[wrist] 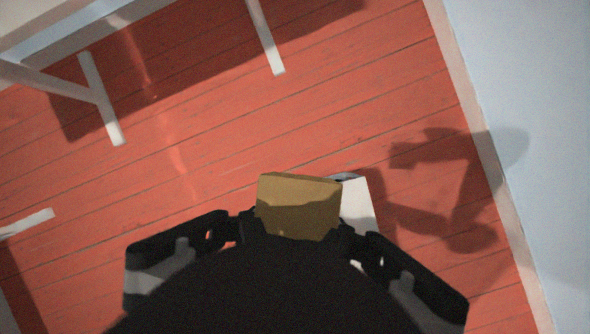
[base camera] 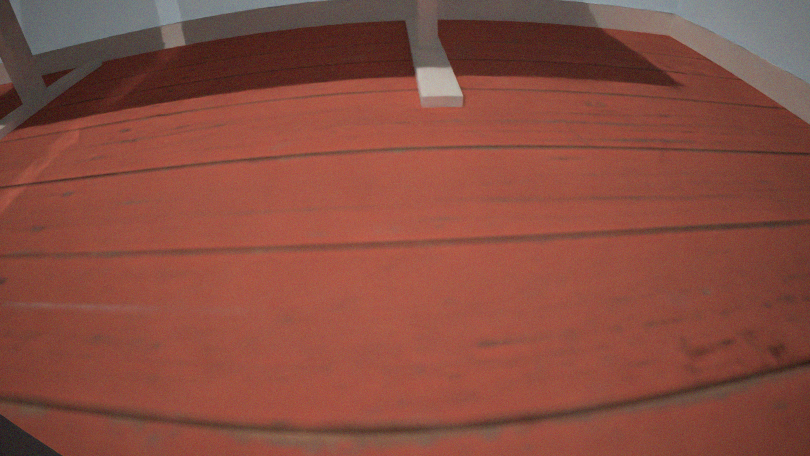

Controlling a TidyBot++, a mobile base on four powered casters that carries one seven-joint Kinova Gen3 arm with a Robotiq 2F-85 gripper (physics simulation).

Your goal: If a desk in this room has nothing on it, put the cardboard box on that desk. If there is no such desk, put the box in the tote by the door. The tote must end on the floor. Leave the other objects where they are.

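Places are measured from the arm's base along level axes (x ahead, y left, z up), in metres.
Pixels of known places: gripper, between the fingertips: (wrist: 296,215).
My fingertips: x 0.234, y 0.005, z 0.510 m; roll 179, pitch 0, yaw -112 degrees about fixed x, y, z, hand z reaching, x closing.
For each thing: its top centre in the pictures, then the offset to it from my fingertips. "spot": a spot on its surface instead. Level surfaces: height alone.
- cardboard box, centre of its top: (wrist: 292,243) dx -0.002, dy +0.001, dz +0.051 m
- pale slab, height of its surface: dz -0.186 m
- white leg foot, a spot on its surface: (wrist: 106,112) spot: dx +0.741, dy +1.235, dz -0.881 m
- white leg, a spot on its surface: (base camera: 439,84) spot: dx +0.697, dy -0.012, dz -0.881 m
- further white foot, a spot on its surface: (wrist: 267,45) spot: dx +0.829, dy +0.013, dz -0.882 m
My gripper (wrist: 296,215) is shut on the cardboard box (wrist: 299,206), a small tan box held between the two black fingertips, above the floor. Its lower part is hidden by the dark gripper body. A desk shows in part: in the wrist view a pale slab (wrist: 30,17) at the top left corner, with a white leg foot (wrist: 106,112) below it. In the base view a white leg (base camera: 439,84) stands at the top middle and another leg (base camera: 25,70) at the top left. What lies on the desk top cannot be told. The tote and the door do not show.
A further white foot (wrist: 267,45) is at the top middle and another (wrist: 30,222) at the left edge of the wrist view. A pale blue wall (wrist: 530,75) with a beige baseboard (wrist: 482,130) runs along the right. Part of the white base (wrist: 357,197) shows behind the box.
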